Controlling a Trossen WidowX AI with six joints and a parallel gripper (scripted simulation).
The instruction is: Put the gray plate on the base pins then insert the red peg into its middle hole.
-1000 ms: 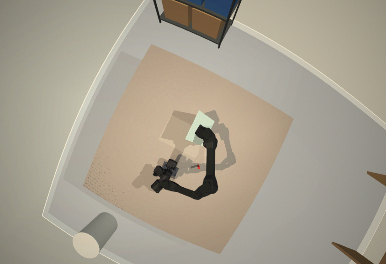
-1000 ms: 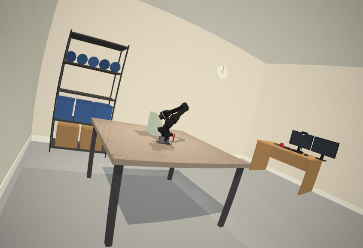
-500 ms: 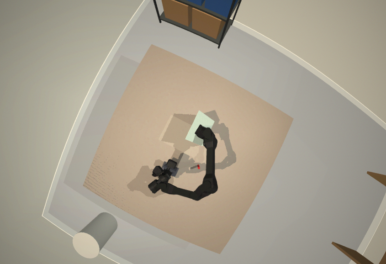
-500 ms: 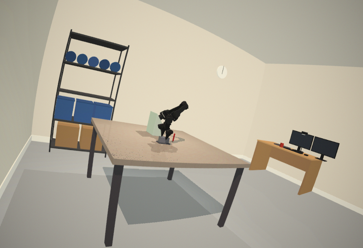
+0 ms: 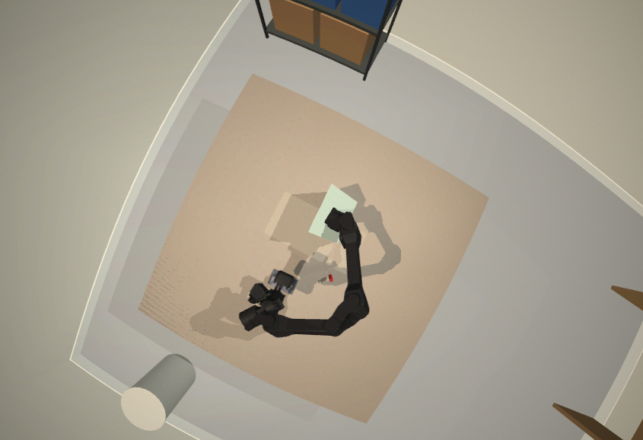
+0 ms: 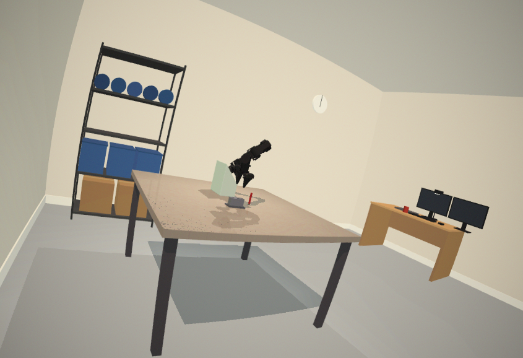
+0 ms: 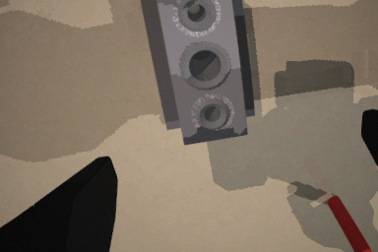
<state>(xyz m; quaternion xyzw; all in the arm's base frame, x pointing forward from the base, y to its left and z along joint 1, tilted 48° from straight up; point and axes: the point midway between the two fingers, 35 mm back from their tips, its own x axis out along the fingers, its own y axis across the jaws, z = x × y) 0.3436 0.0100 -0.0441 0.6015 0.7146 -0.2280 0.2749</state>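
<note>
Right now the red peg is 160 mm to the left of my gripper tip, 130 mm behind it and 100 mm below it. Round my gripper tip: gray plate 90 mm below, 10 mm to the right, 10 mm ahead; then gray base 130 mm below, 10 mm to the right, 10 mm ahead.
</note>
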